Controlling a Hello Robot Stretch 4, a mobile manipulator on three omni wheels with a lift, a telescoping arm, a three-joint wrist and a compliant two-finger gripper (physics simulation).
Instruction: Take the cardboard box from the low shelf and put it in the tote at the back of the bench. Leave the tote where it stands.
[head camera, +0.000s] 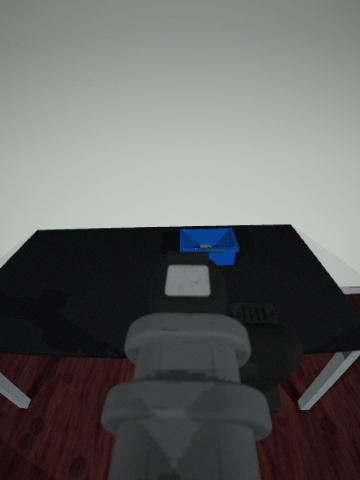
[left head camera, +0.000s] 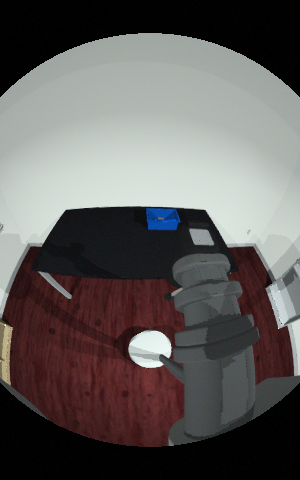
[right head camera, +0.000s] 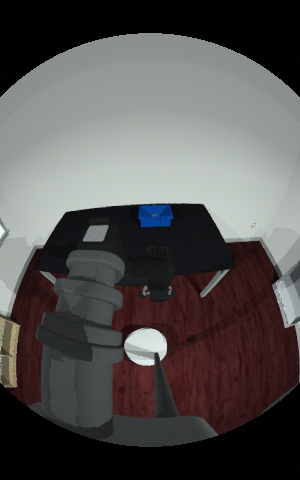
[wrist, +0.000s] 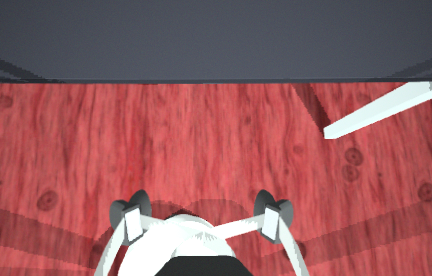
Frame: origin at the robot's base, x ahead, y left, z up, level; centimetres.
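Where they show: gripper, fingertip midpoint: (wrist: 202, 206); robot's base, link origin: (left head camera: 148, 347) (right head camera: 146, 345).
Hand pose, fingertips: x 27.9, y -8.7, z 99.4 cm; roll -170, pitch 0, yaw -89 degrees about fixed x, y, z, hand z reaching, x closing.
Note:
Each offset is from my fingertips to the top centre of the thing. "spot": to the spot under its first point. Level surfaces: height alone.
The cardboard box {dx +80.4, dy +0.1, dz -20.7 cm} (head camera: 205, 246) (left head camera: 160, 218) (right head camera: 155, 215) shows as a small tan patch inside the blue tote {dx +81.7, dy -0.5, dz -14.0 cm} (head camera: 225, 257) (left head camera: 162, 226) (right head camera: 155, 223). The tote stands upright at the back of the black-topped bench {dz -26.0 cm} (head camera: 115, 300) (left head camera: 115, 240) (right head camera: 200, 240) (wrist: 215, 40), a little right of the middle. My gripper (right head camera: 157, 291) (wrist: 202, 206) is open, with its two fingertips well apart and no object between them. It hangs over the floor just in front of the bench's front edge, well away from the tote. In the head camera view the arm hides the fingers.
White bench legs {spot: dx +28.9, dy -57.5, dz -62.1 cm} (head camera: 325, 380) (wrist: 375, 110) stand at the front corners. A tan wooden unit shows at the far left edge of the left (left head camera: 5, 357) and right head camera views. A white unit (left head camera: 287, 295) (right head camera: 289, 302) stands at the right. A pale wall rises behind the bench.

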